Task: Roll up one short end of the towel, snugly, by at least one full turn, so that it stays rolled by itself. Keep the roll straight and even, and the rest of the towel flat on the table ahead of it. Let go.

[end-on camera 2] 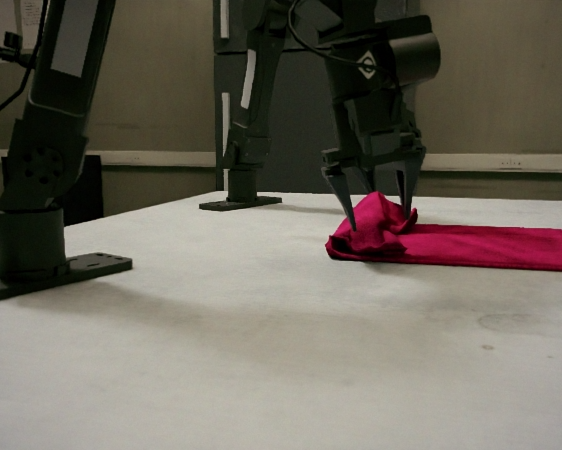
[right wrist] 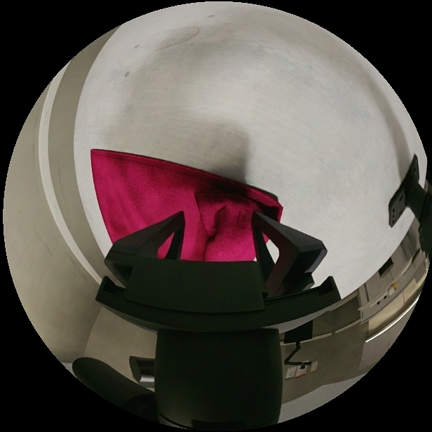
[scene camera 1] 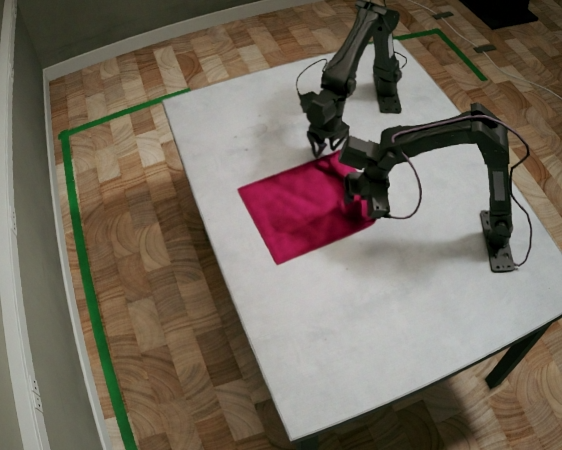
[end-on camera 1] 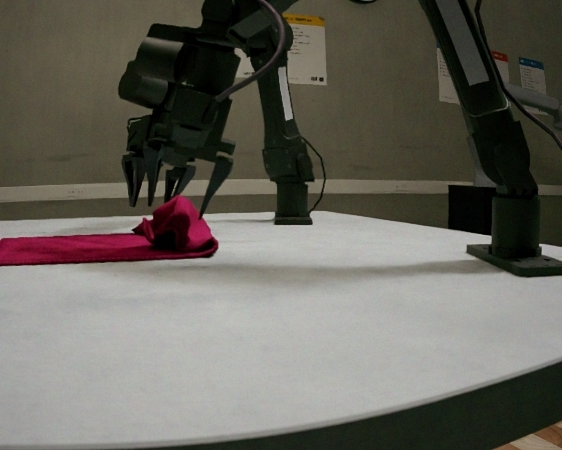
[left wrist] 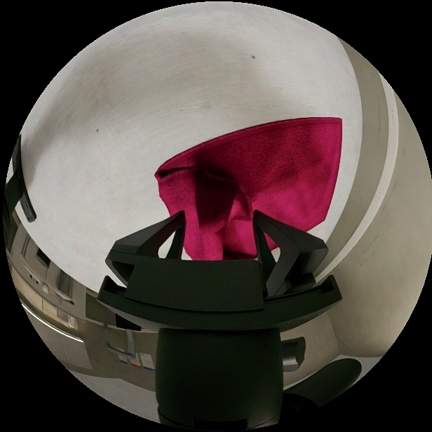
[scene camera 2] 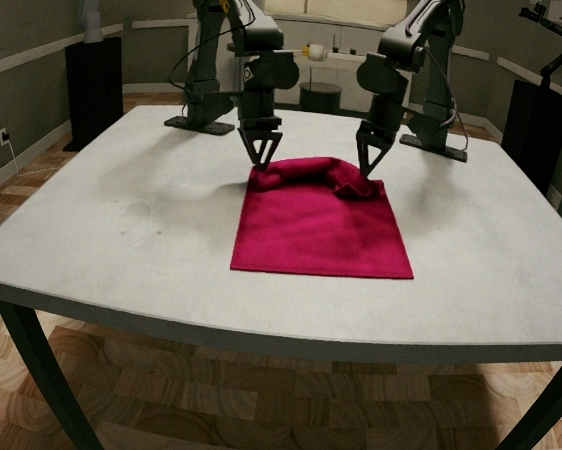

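The magenta towel (scene camera 1: 290, 210) (scene camera 2: 320, 240) (end-on camera 1: 75, 249) (end-on camera 2: 475, 245) lies with its front part flat. Its arm-side end is turned over into a loose, uneven roll (scene camera 2: 305, 170) (end-on camera 1: 182, 225) (end-on camera 2: 372, 225). In scene camera 2 the roll bows in the middle; its right end is crumpled, with a corner flap sticking forward. My left gripper (scene camera 2: 367, 176) (end-on camera 1: 186, 209) (left wrist: 218, 215) is open, its fingers around the crumpled end. My right gripper (scene camera 1: 326, 151) (scene camera 2: 261, 169) (end-on camera 2: 382, 222) (right wrist: 217, 216) is open around the other end. Whether the fingertips touch cloth is unclear.
The white table (scene camera 1: 350, 320) (scene camera 2: 150, 280) extends around the towel. The right arm's base (scene camera 1: 389, 102) (scene camera 2: 200, 125) and the left arm's base (scene camera 1: 497, 255) (scene camera 2: 434, 146) stand behind the rolled end. The two grippers are close together across the towel's width.
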